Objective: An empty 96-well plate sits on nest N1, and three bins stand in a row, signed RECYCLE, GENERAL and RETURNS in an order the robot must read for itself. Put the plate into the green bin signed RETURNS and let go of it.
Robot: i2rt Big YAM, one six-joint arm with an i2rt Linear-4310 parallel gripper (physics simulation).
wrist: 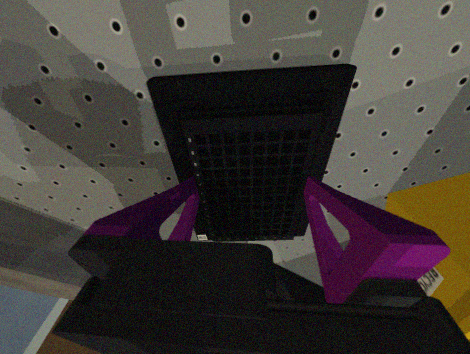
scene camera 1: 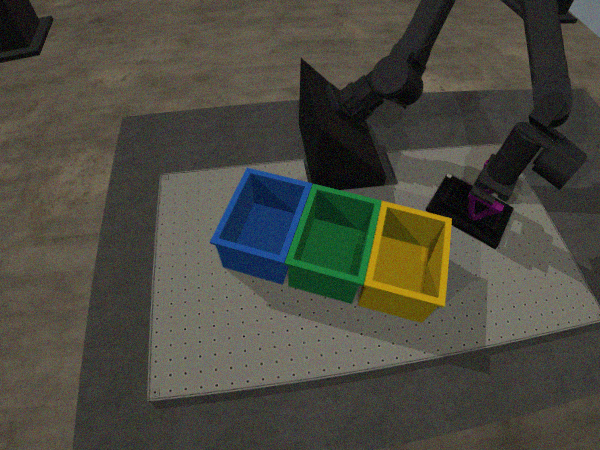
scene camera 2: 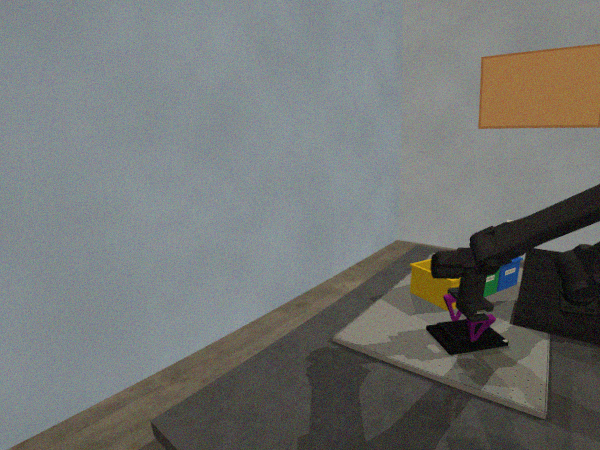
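Where they show: gripper, fingertip midpoint: (wrist: 250, 182) (scene camera 1: 477, 206) (scene camera 2: 463, 330); arm's base at its link origin: (scene camera 1: 344, 111) (scene camera 2: 577, 294).
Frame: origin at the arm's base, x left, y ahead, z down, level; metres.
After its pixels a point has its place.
The black 96-well plate (wrist: 250, 160) {x 0.237, y 0.285, z 0.061 m} sits in the black nest (wrist: 250, 90) {x 0.262, y 0.316, z 0.075 m} (scene camera 1: 495, 240) {x 0.225, y 0.349, z 0.075 m} on the pegboard. My gripper (wrist: 250, 182) {x 0.221, y 0.268, z 0.066 m} (scene camera 2: 465, 330) {x 0.221, y 0.268, z 0.066 m} has its magenta fingers in against the plate's two long sides and seems shut on it; the exact contact is too dark to see. The green bin (scene camera 1: 332, 235) {x -0.098, y 0.259, z 0.081 m} (scene camera 2: 491, 285) {x -0.094, y 0.222, z 0.053 m} stands empty in the middle of the row, away from the gripper. Its label shows in scene view 2 but is too small to read.
The yellow bin (scene camera 1: 405, 260) {x 0.024, y 0.344, z 0.081 m} (scene camera 2: 432, 287) {x 0.056, y 0.386, z 0.035 m} is nearest the nest; its label in the wrist view starts RECYC. The blue bin (scene camera 1: 265, 225) {x -0.221, y 0.207, z 0.082 m} (scene camera 2: 509, 275) {x -0.184, y 0.169, z 0.040 m} is at the row's far end. A large dark slanted slab (scene camera 1: 340, 150) {x -0.057, y 0.140, z -0.027 m} stands behind the bins.
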